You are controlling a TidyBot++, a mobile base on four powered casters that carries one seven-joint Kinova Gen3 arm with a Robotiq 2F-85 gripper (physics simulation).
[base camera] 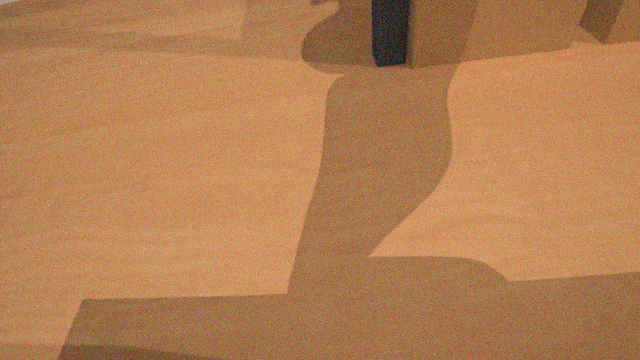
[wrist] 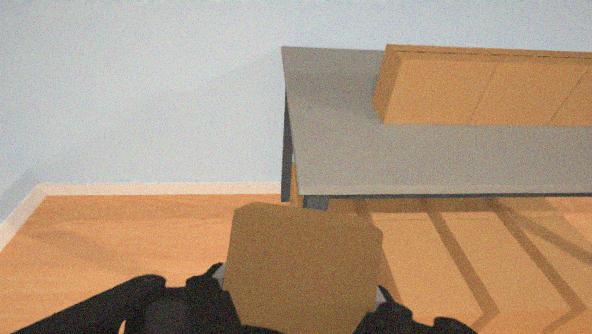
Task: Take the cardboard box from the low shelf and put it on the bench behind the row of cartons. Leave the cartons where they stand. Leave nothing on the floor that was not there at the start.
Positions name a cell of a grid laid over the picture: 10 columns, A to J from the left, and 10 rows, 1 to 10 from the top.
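Observation:
My gripper (wrist: F9) is visible, together with a grey bench (wrist: F5).

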